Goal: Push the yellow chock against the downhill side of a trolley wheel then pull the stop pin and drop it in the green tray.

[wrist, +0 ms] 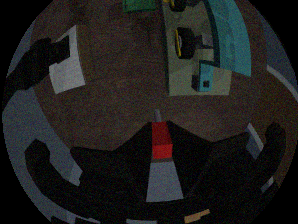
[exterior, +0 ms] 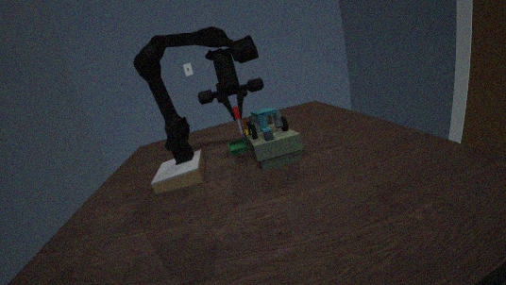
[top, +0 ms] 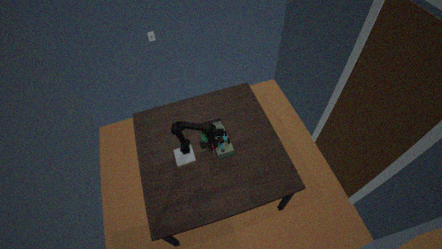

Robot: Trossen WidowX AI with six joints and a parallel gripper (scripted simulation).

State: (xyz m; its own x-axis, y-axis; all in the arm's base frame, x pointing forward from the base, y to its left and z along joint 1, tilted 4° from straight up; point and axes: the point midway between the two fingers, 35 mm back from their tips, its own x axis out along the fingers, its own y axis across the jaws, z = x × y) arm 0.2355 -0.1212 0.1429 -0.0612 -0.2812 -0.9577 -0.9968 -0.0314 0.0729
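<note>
The green tray lies 24 cm to the left of my gripper tip, 18 cm below it and 3 cm behind it. Round my gripper tip: grey-green ramp block (14 cm to the left, 13 cm below, 10 cm ahead); trolley (13 cm to the left, 10 cm ahead, 6 cm below); red-headed stop pin (right at my gripper tip).
</note>
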